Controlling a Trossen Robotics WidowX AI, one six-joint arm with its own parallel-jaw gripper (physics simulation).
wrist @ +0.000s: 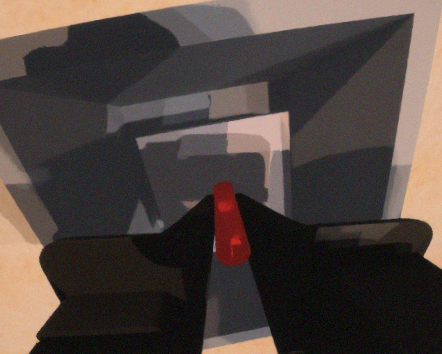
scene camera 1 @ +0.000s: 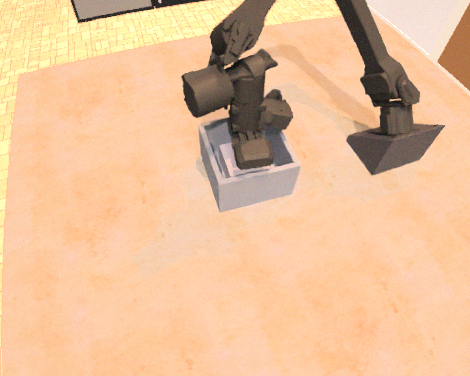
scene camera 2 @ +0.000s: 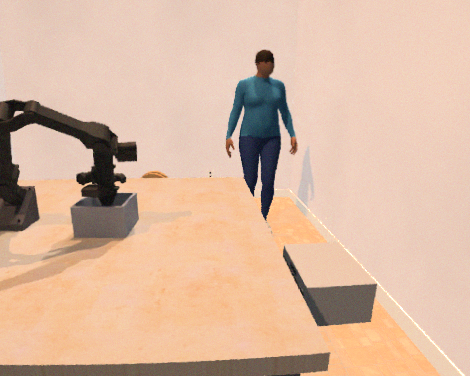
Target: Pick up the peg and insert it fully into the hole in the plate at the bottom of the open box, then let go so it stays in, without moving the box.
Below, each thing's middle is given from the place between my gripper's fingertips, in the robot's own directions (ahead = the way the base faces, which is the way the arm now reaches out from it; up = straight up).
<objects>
I see the red peg [wrist: 232, 247] 10 mm above my hand. Also, from my hand: grey box [scene camera 1: 248, 189] (10 mm below).
</objects>
